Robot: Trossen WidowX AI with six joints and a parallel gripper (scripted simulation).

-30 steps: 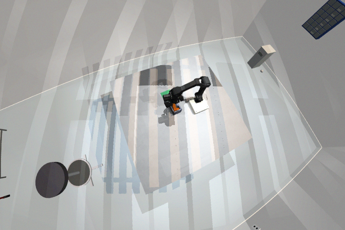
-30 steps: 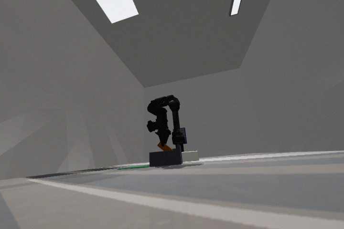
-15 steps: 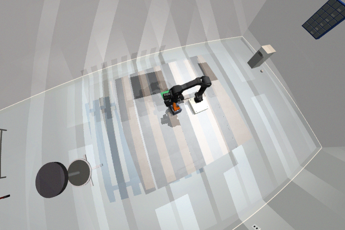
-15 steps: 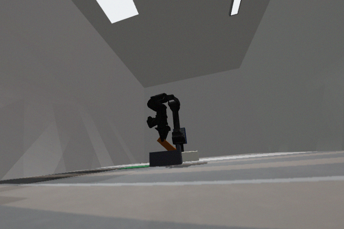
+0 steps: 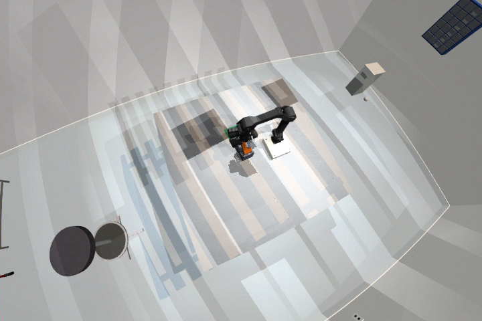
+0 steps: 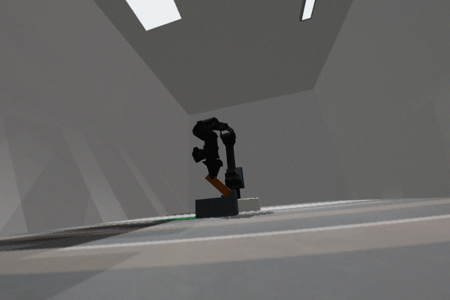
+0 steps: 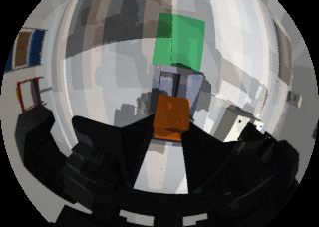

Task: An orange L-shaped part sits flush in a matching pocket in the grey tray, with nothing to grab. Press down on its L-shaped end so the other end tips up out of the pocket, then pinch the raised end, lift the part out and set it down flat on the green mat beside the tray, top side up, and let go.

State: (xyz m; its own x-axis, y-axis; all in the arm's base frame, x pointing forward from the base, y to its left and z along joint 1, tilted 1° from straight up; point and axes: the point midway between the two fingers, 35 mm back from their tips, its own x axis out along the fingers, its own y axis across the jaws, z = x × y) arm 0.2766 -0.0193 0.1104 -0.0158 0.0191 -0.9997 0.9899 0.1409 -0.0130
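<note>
Now: gripper tip 150 mm to the left of the green mat, 150 mm above it and 10 mm short of it. From my gripper tip the other things lie so: orange L-shaped part 30 mm to the left, 30 mm below, 20 mm behind.
</note>
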